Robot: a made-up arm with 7 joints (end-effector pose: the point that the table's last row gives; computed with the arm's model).
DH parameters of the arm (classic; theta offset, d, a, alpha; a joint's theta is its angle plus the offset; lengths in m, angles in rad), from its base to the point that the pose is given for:
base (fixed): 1.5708 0.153 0 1.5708
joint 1: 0 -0.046 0.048 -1.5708
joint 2: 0 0.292 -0.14 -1.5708
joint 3: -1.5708 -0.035 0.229 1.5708
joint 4: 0 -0.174 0.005 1.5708
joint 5: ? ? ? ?
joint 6: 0 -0.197 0.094 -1.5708
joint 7: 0 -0.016 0.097 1.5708
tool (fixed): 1.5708 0.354 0 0
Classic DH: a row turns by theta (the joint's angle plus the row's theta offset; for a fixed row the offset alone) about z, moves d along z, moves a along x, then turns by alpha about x.
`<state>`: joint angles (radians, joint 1 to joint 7).
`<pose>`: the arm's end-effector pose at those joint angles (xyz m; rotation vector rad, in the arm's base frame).
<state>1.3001 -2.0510 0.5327 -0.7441 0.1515 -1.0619 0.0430</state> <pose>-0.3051 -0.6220 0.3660 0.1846 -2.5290 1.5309</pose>
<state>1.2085 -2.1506 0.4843 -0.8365 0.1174 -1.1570 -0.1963</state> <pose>-0.3371 -0.5586 0.3557 0.1708 -2.5115 1.1367</pose>
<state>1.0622 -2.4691 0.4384 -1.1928 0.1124 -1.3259 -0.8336</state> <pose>-0.3967 -0.2135 0.4023 -0.3300 -2.2406 -0.0143</pose>
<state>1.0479 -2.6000 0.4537 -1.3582 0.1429 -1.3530 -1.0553</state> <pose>-0.3233 -0.0668 0.4589 -0.6231 -2.0241 -0.4159</pose>
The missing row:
joint 5: 1.5708 0.228 0.328 1.5708
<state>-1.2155 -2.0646 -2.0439 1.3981 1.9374 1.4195 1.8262</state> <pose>-1.2552 0.5838 0.0819 2.4415 -0.1128 -1.7544</pose>
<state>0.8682 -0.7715 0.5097 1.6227 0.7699 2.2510 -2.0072</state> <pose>0.3540 -0.6473 0.2360 1.7394 2.2922 0.0557</pose>
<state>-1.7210 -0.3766 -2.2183 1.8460 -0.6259 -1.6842 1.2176</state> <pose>0.0001 0.1863 0.1629 -1.3407 1.9419 0.6384</pose>
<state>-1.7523 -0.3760 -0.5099 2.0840 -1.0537 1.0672 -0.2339</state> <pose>-0.5684 0.5849 -0.0262 2.5161 1.6610 0.1231</pose>
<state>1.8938 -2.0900 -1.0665 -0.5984 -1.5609 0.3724 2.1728</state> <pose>-1.0657 -0.2362 -0.0775 -1.9028 -0.4419 1.4032</pose>
